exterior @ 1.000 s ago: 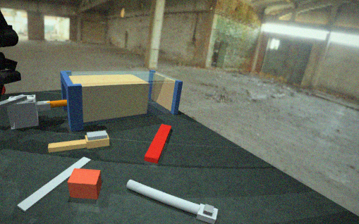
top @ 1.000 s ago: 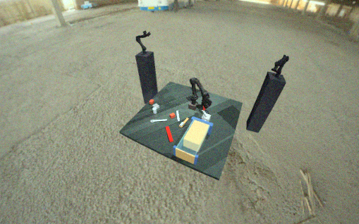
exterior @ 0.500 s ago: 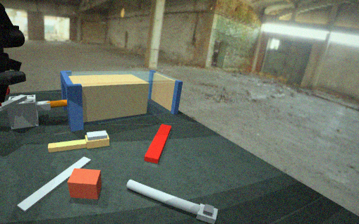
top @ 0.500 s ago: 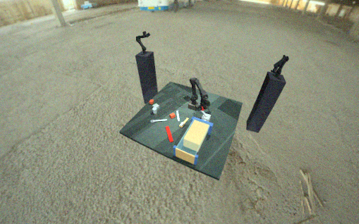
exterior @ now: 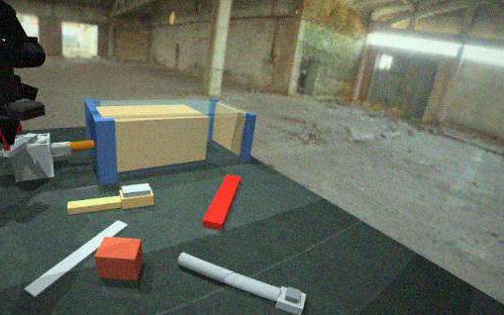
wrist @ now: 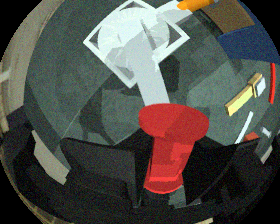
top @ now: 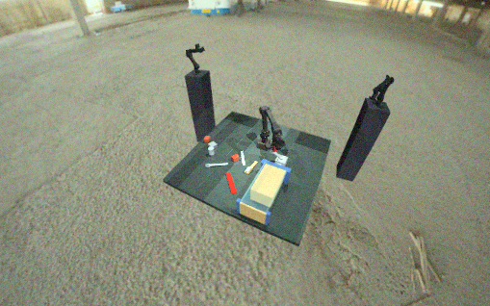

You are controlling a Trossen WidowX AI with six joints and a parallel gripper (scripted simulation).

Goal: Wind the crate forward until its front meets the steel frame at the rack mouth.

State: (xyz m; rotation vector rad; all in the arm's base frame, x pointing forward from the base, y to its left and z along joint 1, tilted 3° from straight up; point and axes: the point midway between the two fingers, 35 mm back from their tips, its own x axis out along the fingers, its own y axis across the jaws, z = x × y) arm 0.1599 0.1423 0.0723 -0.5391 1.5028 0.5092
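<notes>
Right now my gripper tip is 30 mm to the right of the winch handle, 20 mm short of it and 10 mm above it. From my gripper tip the other things lie so: wooden-handled tool 190 mm ahead, 170 mm to the right, 100 mm below; then winch 80 mm to the left, 80 mm below, 30 mm ahead; then red knob 20 mm above.
</notes>
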